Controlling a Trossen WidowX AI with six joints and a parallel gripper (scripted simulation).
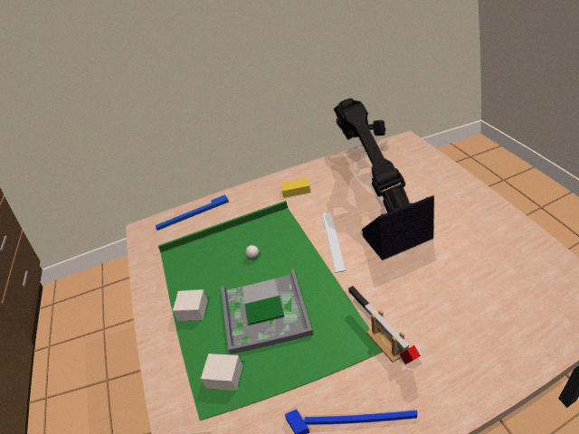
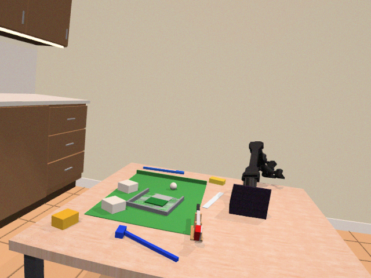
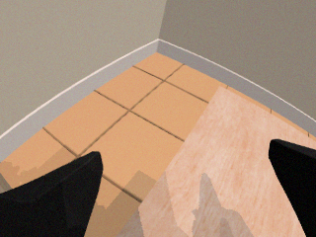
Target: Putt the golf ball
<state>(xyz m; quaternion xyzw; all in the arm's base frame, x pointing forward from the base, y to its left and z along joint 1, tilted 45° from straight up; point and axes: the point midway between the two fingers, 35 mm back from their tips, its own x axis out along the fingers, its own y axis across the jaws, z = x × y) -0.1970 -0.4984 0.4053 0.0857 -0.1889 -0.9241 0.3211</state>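
The white golf ball is 66 cm ahead of my gripper tip, 50 cm to the left of it and 3 cm below it. From my gripper tip the other things lie so: white strip 54 cm to the left, 41 cm ahead, 6 cm below; yellow block 43 cm ahead, 20 cm to the left, 4 cm below; red putter 97 cm to the left, 43 cm ahead.
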